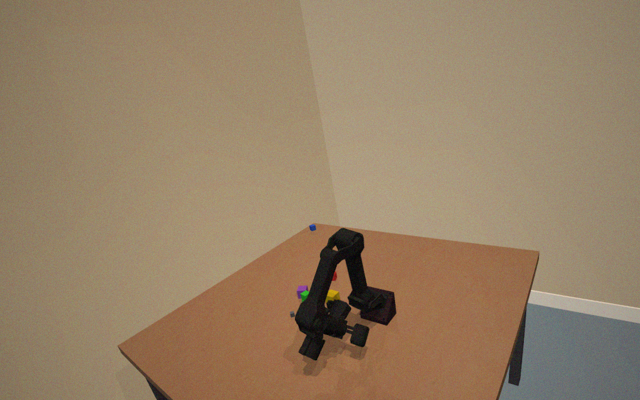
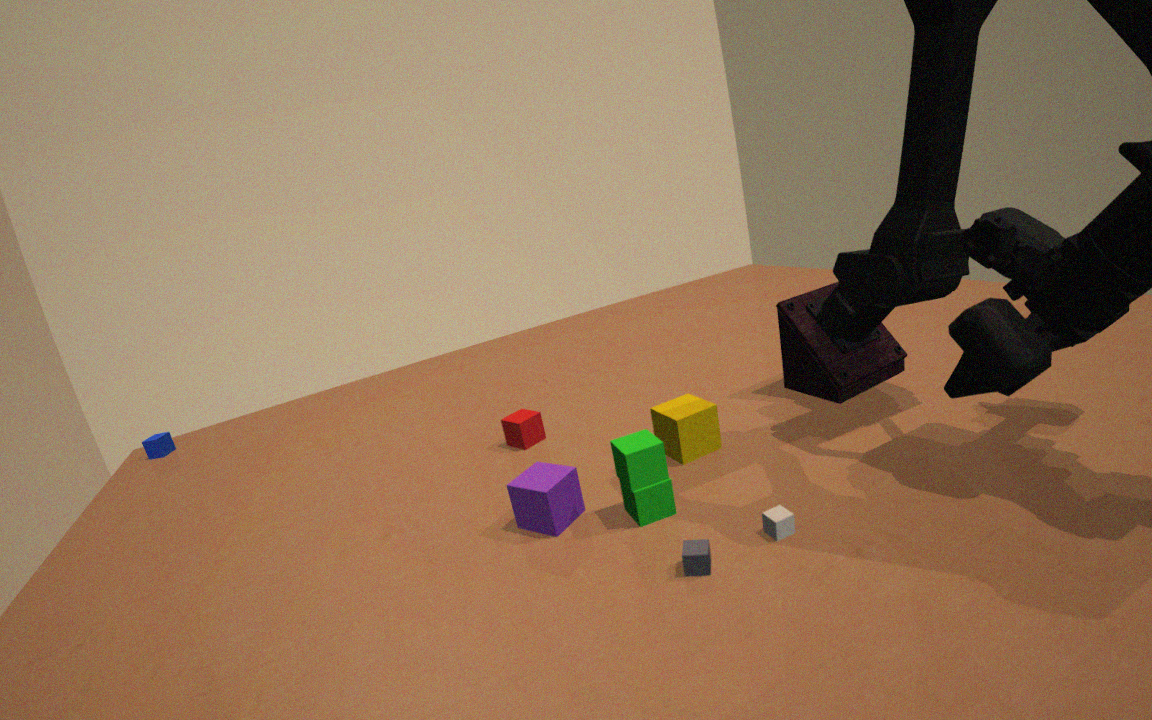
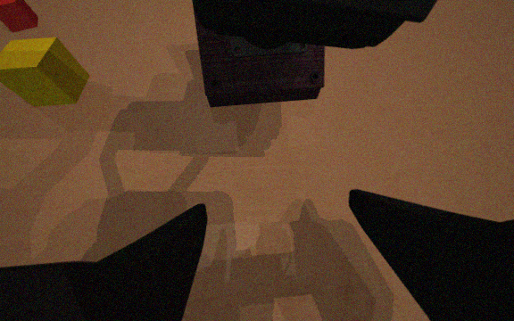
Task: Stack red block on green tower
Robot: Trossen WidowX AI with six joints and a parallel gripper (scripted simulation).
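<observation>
My gripper tip is now 240 mm short of the small white cube, 10 mm to the left of it and 30 mm above it. From my gripper tip the other things lie so: purple cube (350 mm ahead, 140 mm to the right, 20 mm below); then yellow block (200 mm ahead, 160 mm to the right, 20 mm below); then small grey cube (300 mm ahead, 20 mm to the right, 30 mm below).
</observation>
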